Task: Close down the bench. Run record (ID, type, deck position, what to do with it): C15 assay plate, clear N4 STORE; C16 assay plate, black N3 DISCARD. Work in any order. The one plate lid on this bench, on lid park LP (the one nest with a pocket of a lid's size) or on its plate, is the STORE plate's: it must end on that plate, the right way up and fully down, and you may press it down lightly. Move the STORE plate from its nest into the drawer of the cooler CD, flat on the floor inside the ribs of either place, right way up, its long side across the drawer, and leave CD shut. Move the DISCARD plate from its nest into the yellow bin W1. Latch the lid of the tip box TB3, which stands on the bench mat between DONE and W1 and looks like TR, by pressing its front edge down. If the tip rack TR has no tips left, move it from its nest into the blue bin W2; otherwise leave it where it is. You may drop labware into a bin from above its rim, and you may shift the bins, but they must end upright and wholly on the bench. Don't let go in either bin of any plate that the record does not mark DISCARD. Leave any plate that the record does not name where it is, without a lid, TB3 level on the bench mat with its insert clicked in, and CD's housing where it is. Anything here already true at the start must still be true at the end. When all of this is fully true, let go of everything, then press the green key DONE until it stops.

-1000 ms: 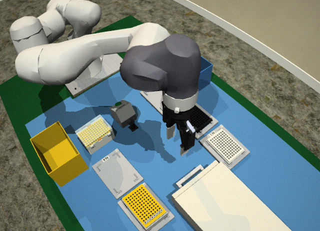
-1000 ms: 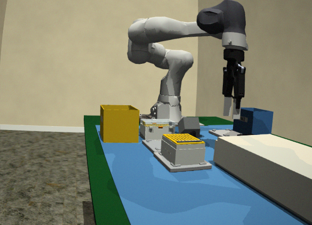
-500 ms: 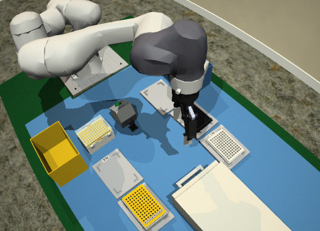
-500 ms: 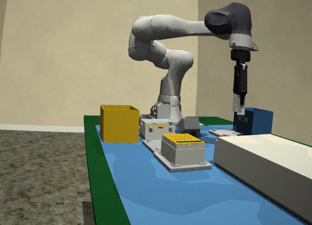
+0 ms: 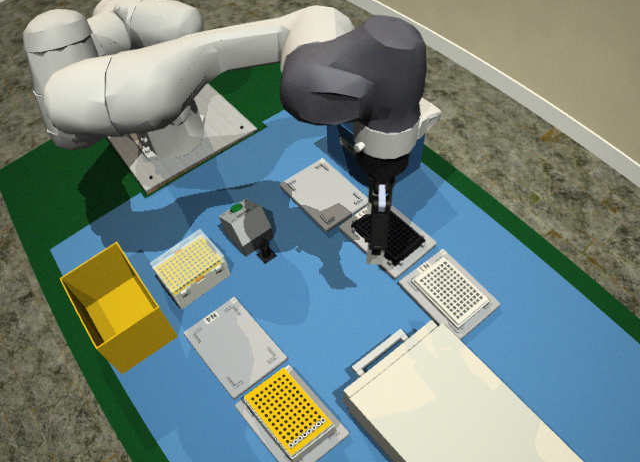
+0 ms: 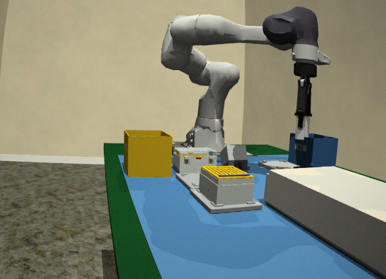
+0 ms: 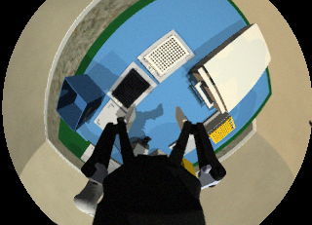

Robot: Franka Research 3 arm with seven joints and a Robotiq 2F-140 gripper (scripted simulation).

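The black plate lies 140 mm below my hand, 90 mm to the left of it and 30 mm behind it. Also, from my hand: nest N3: 150 mm below, 100 mm to the left, 30 mm behind; then white plate: 140 mm below, 140 mm ahead, 60 mm to the left; then lid park: 200 mm behind, 150 mm below, 100 mm to the left.
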